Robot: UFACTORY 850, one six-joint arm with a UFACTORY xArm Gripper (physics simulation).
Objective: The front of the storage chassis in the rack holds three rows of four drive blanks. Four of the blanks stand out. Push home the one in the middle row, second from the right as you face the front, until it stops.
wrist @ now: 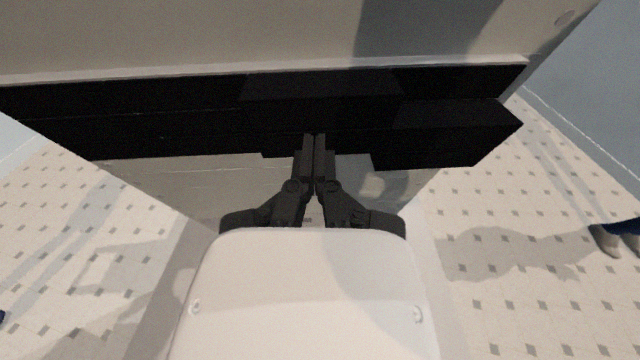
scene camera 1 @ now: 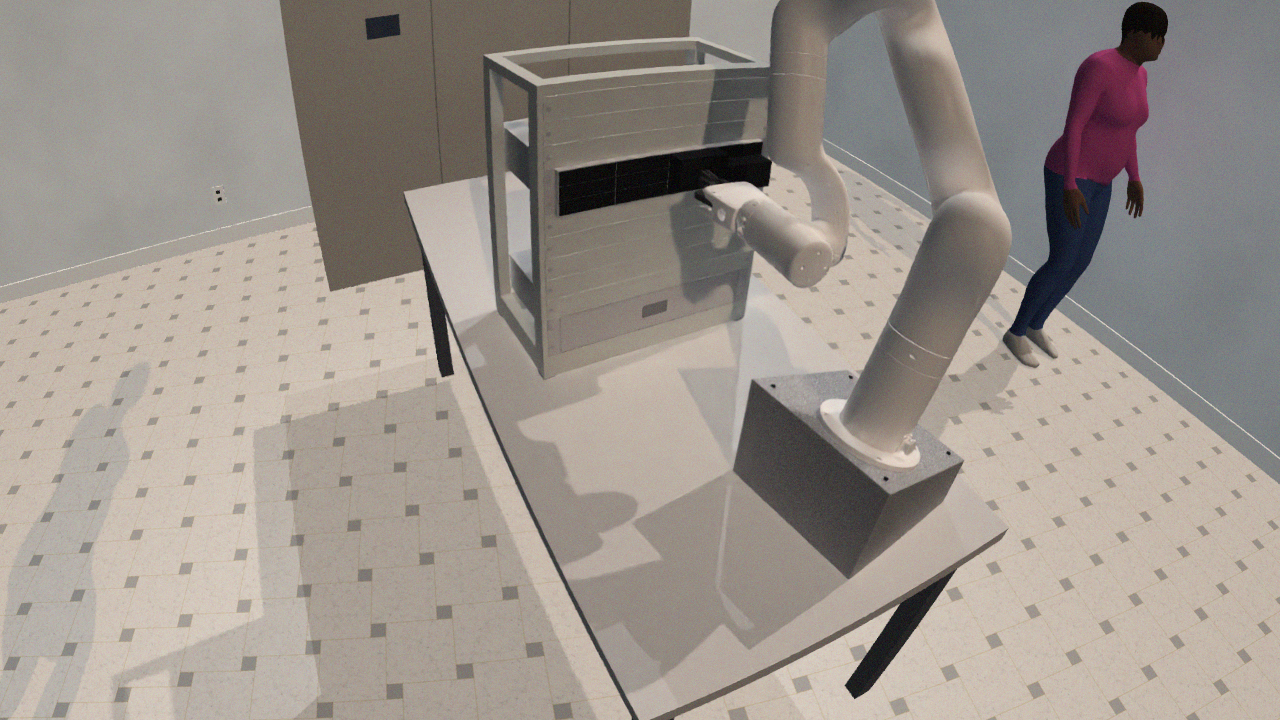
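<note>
The storage chassis (scene camera 1: 586, 189) (wrist: 125, 122) shows a black front of drive blanks. In the wrist view, a blank (wrist: 320, 87) in the top row, second from the right, stands out. A blank (wrist: 455, 114) at the right end below the top row stands out too. The middle-row blank second from the right (wrist: 350, 140) is very dark; its edges and depth are hard to tell. My gripper (scene camera 1: 704, 180) (wrist: 315, 146) is shut and empty. Its fingertips are at the lower part of this second column, below the top blank's front. Whether they touch is hidden.
The grey rack (scene camera 1: 537, 223) stands on the table (scene camera 1: 581, 447). The block under the arm's base (scene camera 1: 796, 483) is at the table's near right. In the wrist view, the protruding right-hand blank is just right of the fingers. A person (scene camera 1: 1109, 116) stands beyond the table at the right.
</note>
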